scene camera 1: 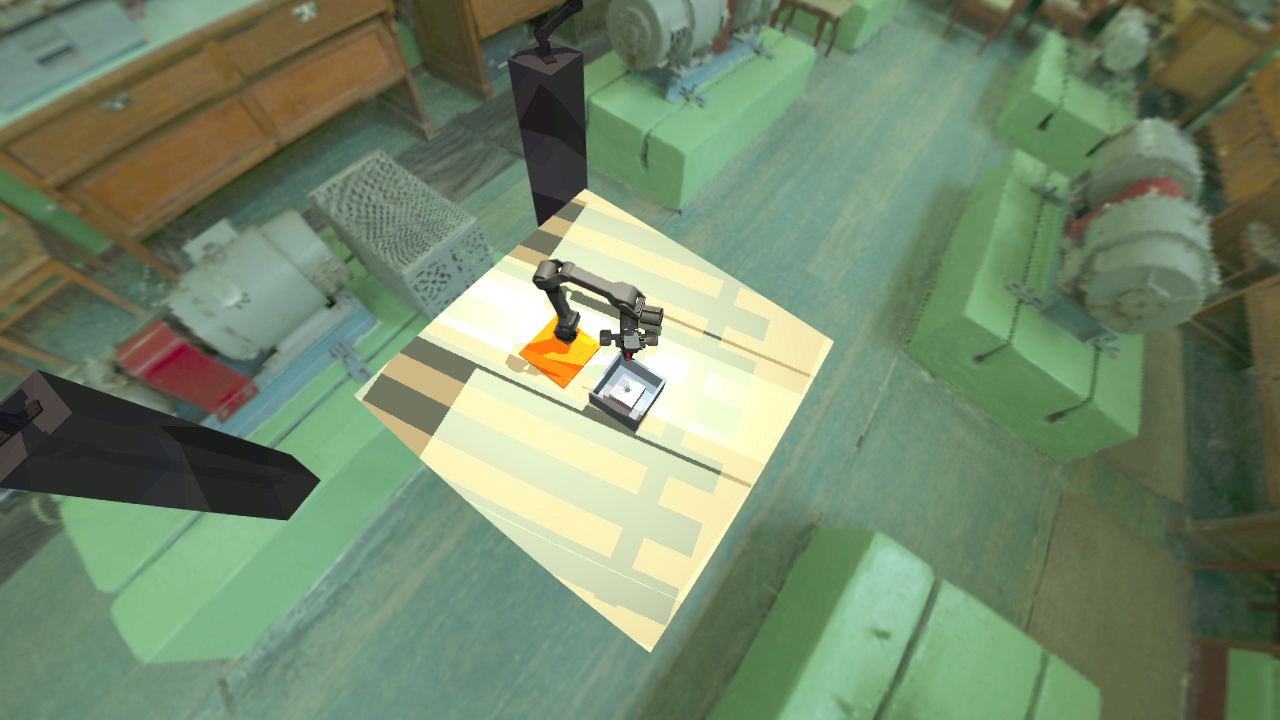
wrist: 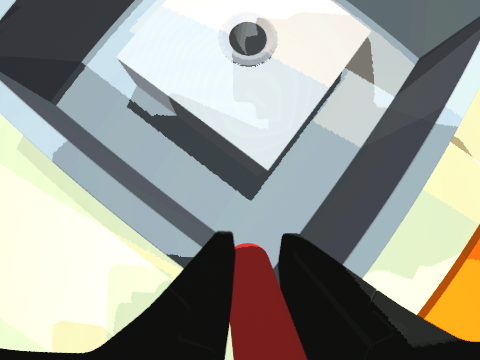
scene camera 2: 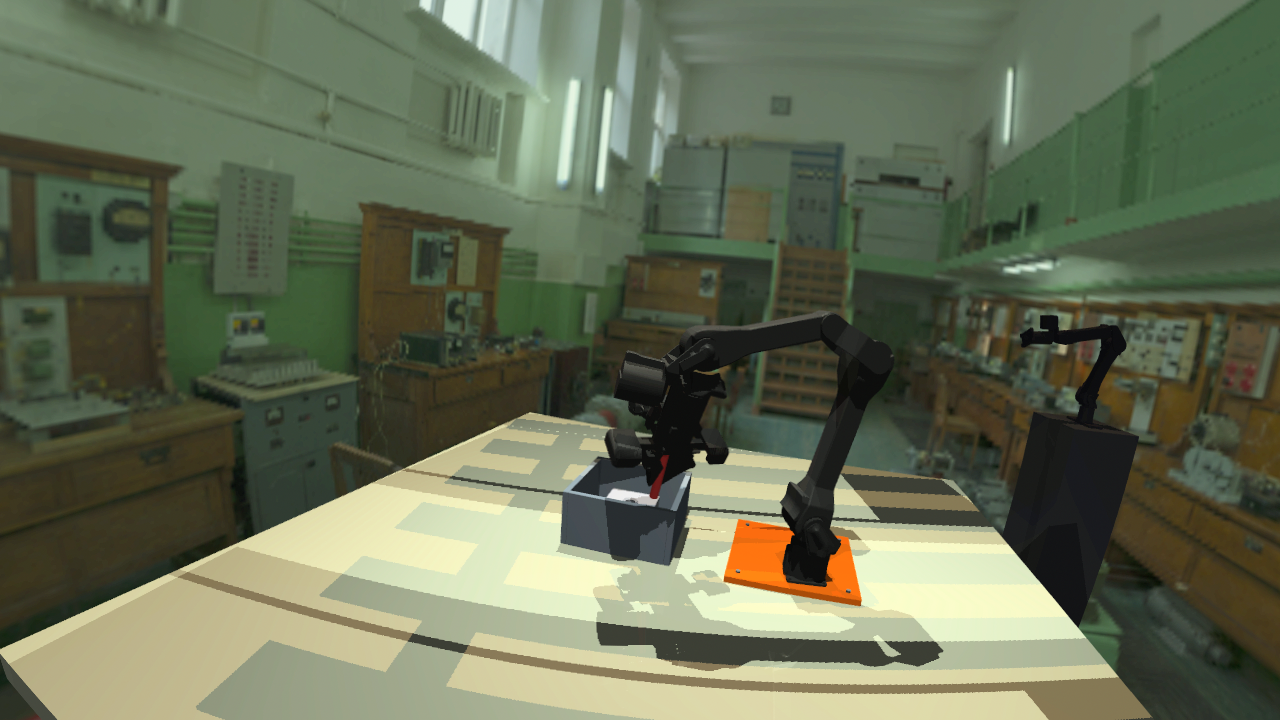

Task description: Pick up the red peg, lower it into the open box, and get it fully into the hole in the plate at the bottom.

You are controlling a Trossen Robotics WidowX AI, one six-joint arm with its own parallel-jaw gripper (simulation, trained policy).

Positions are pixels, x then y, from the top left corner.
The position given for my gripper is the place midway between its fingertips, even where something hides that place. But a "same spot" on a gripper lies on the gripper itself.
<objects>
my gripper: scene camera 1; wrist 255, 247; scene camera 2
grey box: scene camera 1; wrist; scene camera 2 590, 520
same spot on grey box: point(wrist: 354, 168) = point(scene camera 1: 608, 378)
same spot on my gripper: point(scene camera 1: 629, 340) = point(scene camera 2: 664, 398)
</objects>
